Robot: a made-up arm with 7 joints. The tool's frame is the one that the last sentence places. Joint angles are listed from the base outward.
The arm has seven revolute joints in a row. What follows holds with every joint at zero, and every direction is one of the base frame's. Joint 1 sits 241.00 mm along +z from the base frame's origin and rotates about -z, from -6.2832 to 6.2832 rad. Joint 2 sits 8.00 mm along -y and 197.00 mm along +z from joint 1 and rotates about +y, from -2.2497 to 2.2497 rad. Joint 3 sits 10.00 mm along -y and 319.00 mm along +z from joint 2 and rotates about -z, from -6.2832 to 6.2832 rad. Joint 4 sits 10.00 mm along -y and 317.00 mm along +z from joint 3 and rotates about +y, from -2.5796 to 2.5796 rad. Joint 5 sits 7.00 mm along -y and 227.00 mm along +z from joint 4 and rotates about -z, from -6.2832 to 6.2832 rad. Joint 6 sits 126.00 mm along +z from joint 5 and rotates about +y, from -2.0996 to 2.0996 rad. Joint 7 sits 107.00 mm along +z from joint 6 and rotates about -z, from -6.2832 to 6.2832 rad. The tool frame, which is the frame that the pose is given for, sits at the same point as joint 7; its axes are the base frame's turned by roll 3.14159, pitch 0.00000 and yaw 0.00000 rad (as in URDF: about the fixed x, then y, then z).
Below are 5 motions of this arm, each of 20 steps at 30 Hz.
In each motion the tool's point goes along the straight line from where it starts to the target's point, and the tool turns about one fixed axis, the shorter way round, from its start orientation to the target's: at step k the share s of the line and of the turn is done. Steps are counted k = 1, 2, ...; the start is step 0. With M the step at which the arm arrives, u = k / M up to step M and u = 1 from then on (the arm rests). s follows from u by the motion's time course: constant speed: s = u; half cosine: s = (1 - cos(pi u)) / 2; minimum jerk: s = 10 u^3 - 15 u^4 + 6 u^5.
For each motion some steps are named. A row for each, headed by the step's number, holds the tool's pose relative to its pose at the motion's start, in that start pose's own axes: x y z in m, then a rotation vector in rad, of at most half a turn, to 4 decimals.
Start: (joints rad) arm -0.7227 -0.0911 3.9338 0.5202 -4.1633 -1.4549 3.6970
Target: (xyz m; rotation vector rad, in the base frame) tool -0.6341 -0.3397 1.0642 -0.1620 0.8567 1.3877
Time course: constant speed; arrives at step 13
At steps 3, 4, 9, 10, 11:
3: 0.0440 0.0345 -0.0993 -0.0300 -0.1189 0.0988
4: 0.0586 0.0460 -0.1324 -0.0400 -0.1585 0.1317
9: 0.1319 0.1035 -0.2979 -0.0900 -0.3566 0.2963
10: 0.1465 0.1150 -0.3310 -0.1000 -0.3962 0.3293
11: 0.1612 0.1265 -0.3640 -0.1100 -0.4358 0.3622

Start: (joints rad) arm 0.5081 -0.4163 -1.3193 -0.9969 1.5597 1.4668 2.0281
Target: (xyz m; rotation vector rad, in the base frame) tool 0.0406 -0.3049 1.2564 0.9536 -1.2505 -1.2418
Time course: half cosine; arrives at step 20
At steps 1, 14, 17, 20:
1: -0.0007 -0.0017 -0.0024 -0.0046 0.0037 0.0040
14: -0.0875 -0.2255 -0.3074 -0.5967 0.4738 0.5153
17: -0.1042 -0.2686 -0.3660 -0.7106 0.5643 0.6137
20: -0.1102 -0.2841 -0.3871 -0.7516 0.5969 0.6491

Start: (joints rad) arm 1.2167 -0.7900 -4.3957 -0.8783 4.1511 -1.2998 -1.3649
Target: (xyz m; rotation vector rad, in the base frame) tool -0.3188 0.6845 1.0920 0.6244 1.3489 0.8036
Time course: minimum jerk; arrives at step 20
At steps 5, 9, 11, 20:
5: -0.0300 -0.0167 -0.0036 -0.0802 0.1205 0.0177
9: -0.1179 -0.0657 -0.0141 -0.3153 0.4735 0.0695
11: -0.1718 -0.0957 -0.0205 -0.4596 0.6902 0.1012
20: -0.2897 -0.1614 -0.0345 -0.7749 1.1637 0.1707

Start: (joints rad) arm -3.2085 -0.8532 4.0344 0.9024 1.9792 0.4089 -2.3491
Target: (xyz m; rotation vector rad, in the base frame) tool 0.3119 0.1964 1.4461 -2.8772 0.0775 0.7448
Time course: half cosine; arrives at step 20
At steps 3, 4, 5, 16, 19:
3: -0.0384 0.0128 0.0229 -0.0213 0.0349 -0.0431
4: -0.0673 0.0224 0.0400 -0.0374 0.0611 -0.0755
5: -0.1032 0.0344 0.0614 -0.0573 0.0937 -0.1158
16: -0.6374 0.2126 0.3793 -0.3538 0.5787 -0.7152
19: -0.7003 0.2336 0.4167 -0.3887 0.6359 -0.7858

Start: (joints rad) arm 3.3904 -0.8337 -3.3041 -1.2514 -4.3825 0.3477 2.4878
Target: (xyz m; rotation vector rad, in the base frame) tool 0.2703 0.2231 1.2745 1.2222 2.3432 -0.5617
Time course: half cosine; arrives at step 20
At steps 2, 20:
2: 0.0089 0.0015 0.0034 0.0178 -0.0170 -0.0137
20: 0.3634 0.0619 0.1388 0.7263 -0.6946 -0.5590

